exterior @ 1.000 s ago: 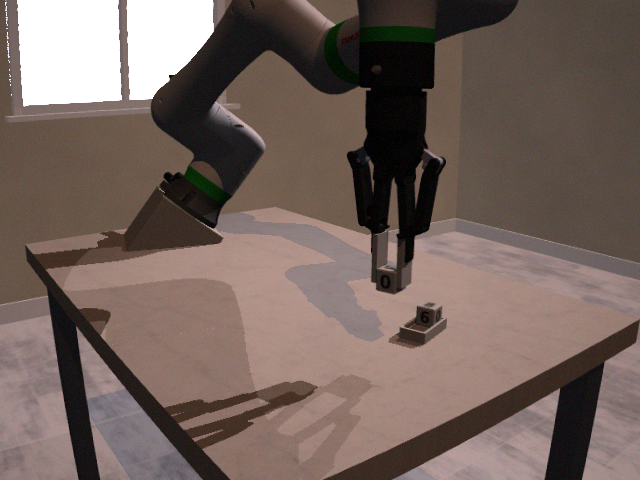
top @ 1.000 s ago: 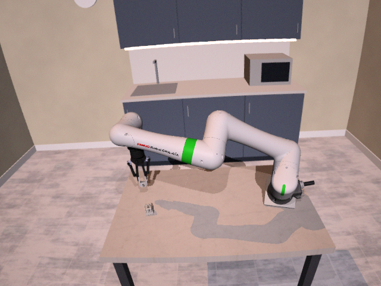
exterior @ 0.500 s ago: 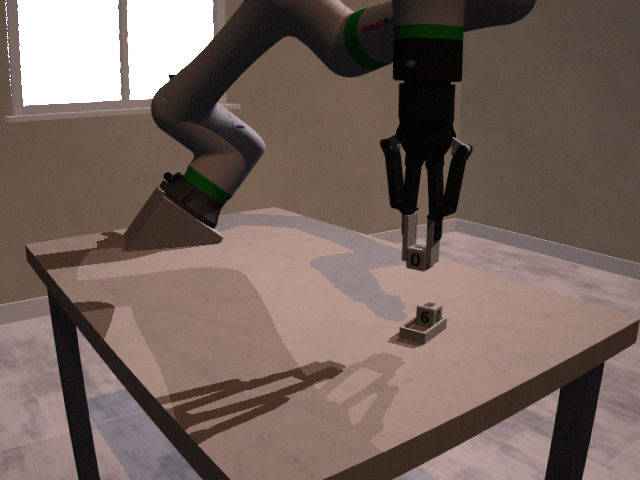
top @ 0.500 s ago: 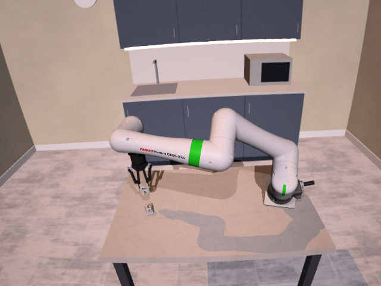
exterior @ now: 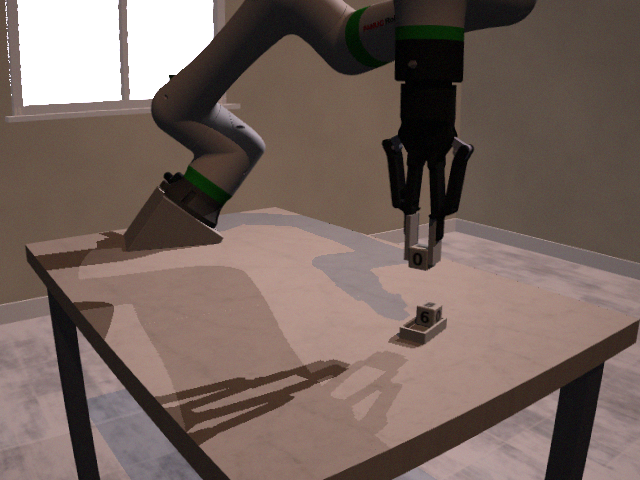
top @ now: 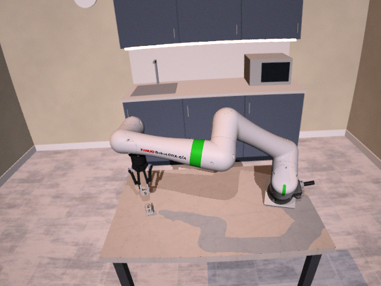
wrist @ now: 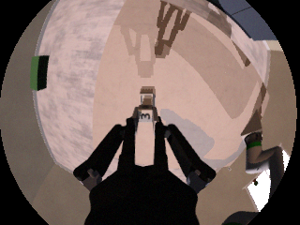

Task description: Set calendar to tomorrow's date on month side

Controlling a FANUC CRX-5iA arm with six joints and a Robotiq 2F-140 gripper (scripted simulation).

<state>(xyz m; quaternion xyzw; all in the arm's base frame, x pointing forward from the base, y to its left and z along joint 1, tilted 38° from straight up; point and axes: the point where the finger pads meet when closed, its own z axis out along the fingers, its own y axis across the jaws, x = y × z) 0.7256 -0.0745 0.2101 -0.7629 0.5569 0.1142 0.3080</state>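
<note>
My hand is 140 mm above the wooden calendar tray, 20 mm to the right of it and 10 mm past it.
</note>
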